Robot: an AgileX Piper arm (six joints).
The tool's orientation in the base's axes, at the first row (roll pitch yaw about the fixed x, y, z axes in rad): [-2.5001 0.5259 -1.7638]
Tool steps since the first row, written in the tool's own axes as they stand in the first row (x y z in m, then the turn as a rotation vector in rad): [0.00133 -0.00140 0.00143 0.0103 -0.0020 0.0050]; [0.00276 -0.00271 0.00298 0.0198 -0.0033 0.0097]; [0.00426 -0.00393 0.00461 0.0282 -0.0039 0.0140]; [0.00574 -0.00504 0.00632 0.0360 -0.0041 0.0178]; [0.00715 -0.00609 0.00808 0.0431 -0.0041 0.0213]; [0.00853 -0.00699 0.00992 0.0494 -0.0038 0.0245]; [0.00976 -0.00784 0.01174 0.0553 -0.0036 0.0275]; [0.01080 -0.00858 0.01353 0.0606 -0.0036 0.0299]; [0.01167 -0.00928 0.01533 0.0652 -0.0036 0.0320]
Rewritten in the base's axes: [0.00175 -0.00136 -0.00093 0.0031 -0.0082 -0.0076]; [0.00350 -0.00272 -0.00205 0.0056 -0.0156 -0.0150]; [0.00522 -0.00409 -0.00330 0.0075 -0.0218 -0.0218]; [0.00692 -0.00536 -0.00465 0.0088 -0.0274 -0.0283]; [0.00862 -0.00654 -0.00604 0.0100 -0.0325 -0.0343]; [0.01027 -0.00760 -0.00754 0.0109 -0.0368 -0.0398]; [0.01189 -0.00851 -0.00898 0.0117 -0.0409 -0.0450]; [0.01345 -0.00923 -0.01036 0.0124 -0.0447 -0.0493]; [0.01501 -0.00978 -0.01168 0.0131 -0.0480 -0.0530]
